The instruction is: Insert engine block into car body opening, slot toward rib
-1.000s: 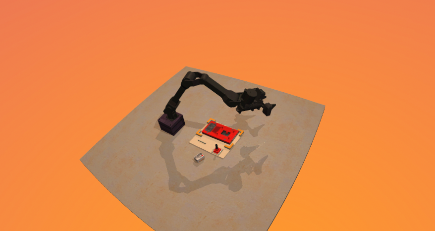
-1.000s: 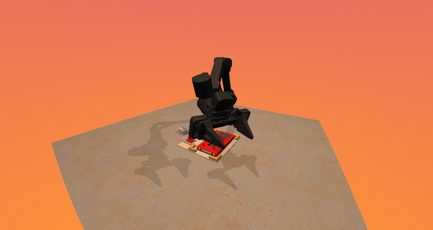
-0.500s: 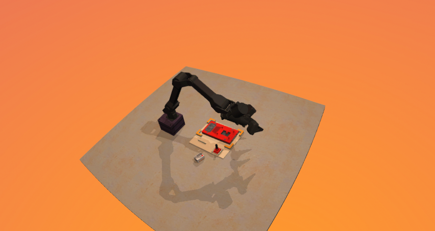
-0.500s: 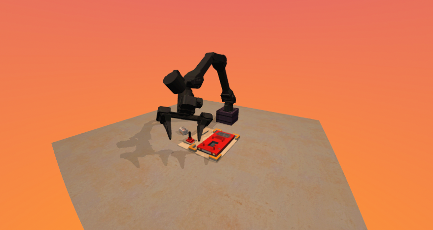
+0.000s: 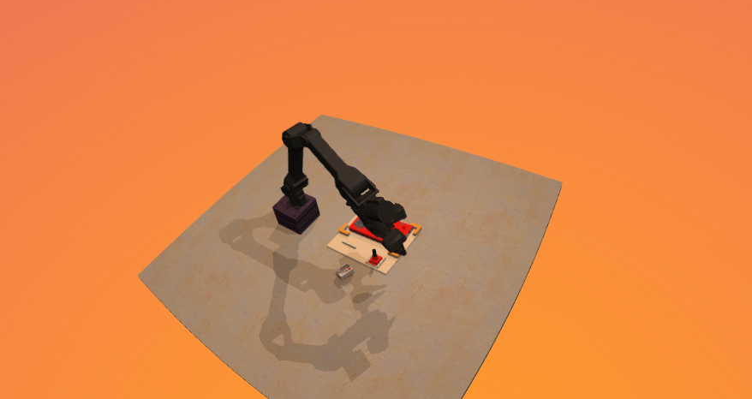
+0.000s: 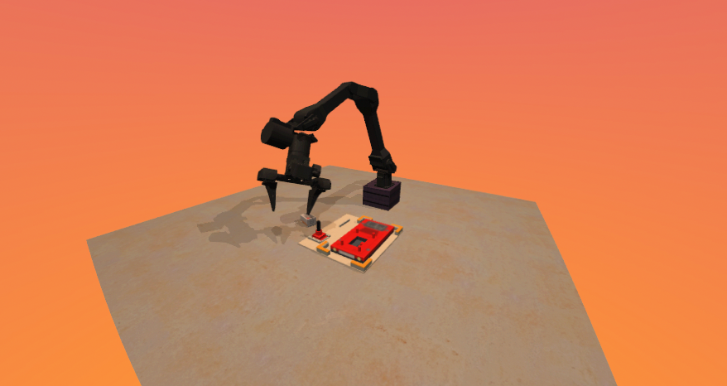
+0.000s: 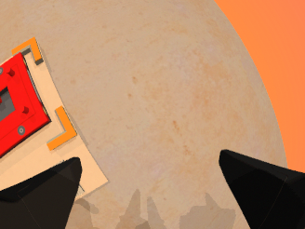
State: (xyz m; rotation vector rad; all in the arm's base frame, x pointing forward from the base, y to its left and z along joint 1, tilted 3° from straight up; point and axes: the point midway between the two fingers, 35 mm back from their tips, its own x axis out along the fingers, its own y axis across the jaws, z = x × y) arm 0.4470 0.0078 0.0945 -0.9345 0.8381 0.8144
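Now: the engine block 150 mm behind my gripper tip, 110 mm to the right of it and 110 mm below it.
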